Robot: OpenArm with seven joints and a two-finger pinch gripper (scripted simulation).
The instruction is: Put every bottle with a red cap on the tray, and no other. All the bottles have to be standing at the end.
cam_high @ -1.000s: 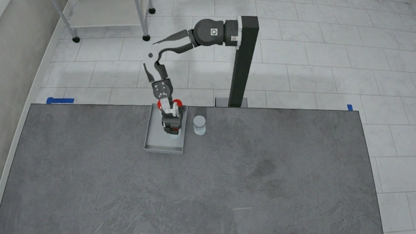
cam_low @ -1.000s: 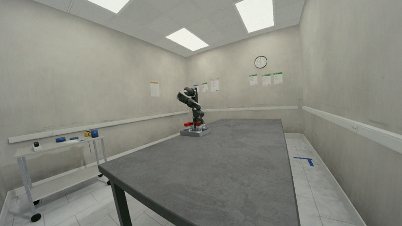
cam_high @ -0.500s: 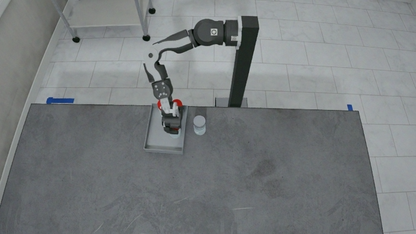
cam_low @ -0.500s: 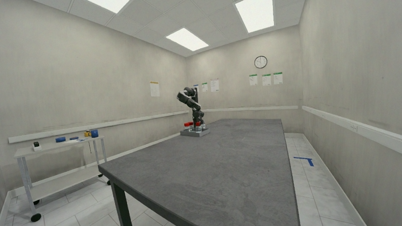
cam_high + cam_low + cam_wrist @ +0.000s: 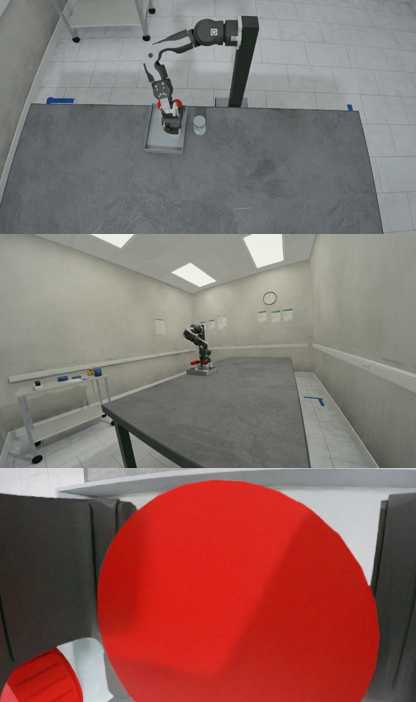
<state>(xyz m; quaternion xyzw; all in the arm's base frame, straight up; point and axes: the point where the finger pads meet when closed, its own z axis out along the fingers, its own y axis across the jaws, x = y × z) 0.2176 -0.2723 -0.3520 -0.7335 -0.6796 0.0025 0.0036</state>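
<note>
My gripper is now 8 cm above the grey tray, 4 cm to the left of it and 2 cm past it. Round my hand: grey-capped bottle: 12 cm to the left, 5 cm below, 2 cm behind.
</note>
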